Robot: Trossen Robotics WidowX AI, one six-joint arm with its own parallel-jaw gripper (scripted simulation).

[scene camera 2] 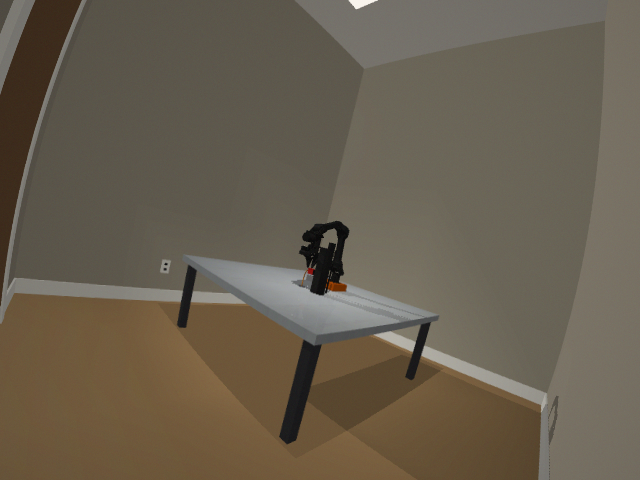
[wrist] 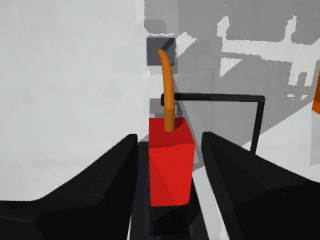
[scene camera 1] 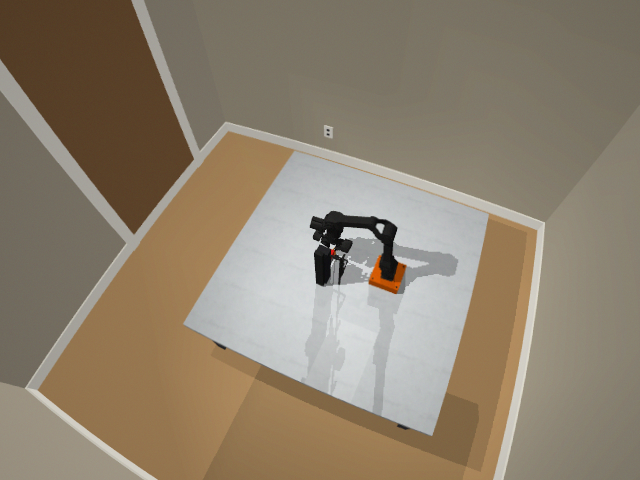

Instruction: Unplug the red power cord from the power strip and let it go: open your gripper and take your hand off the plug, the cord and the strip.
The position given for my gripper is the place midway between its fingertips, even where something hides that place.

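You'd see my gripper here, at point(wrist: 170, 141), and there's a red plug point(wrist: 171, 154) in the picture as well.
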